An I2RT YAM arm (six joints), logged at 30 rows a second.
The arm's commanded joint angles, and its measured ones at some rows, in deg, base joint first. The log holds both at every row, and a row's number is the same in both.
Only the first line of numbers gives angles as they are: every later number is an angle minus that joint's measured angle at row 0.
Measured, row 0:
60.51, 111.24, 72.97, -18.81, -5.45, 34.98
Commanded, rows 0 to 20:
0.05, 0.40, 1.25, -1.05, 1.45, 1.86
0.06, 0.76, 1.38, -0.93, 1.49, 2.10
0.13, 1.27, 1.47, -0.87, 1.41, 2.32
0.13, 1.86, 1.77, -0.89, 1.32, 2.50
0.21, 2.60, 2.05, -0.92, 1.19, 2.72
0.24, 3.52, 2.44, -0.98, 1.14, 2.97
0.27, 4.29, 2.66, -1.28, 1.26, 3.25
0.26, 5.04, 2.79, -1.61, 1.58, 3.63
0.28, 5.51, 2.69, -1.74, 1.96, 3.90
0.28, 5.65, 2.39, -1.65, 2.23, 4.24
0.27, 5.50, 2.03, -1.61, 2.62, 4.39
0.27, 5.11, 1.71, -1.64, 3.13, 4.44
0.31, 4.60, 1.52, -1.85, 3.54, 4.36
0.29, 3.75, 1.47, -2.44, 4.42, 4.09
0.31, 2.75, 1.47, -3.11, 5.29, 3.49
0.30, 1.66, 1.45, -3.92, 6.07, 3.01
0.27, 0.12, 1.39, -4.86, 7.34, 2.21
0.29, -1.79, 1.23, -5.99, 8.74, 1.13
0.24, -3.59, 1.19, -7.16, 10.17, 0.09
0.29, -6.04, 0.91, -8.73, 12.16, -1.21
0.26, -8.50, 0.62, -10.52, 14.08, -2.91
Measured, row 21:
0.59, -0.65, 1.46, -1.75, 6.14, 1.34
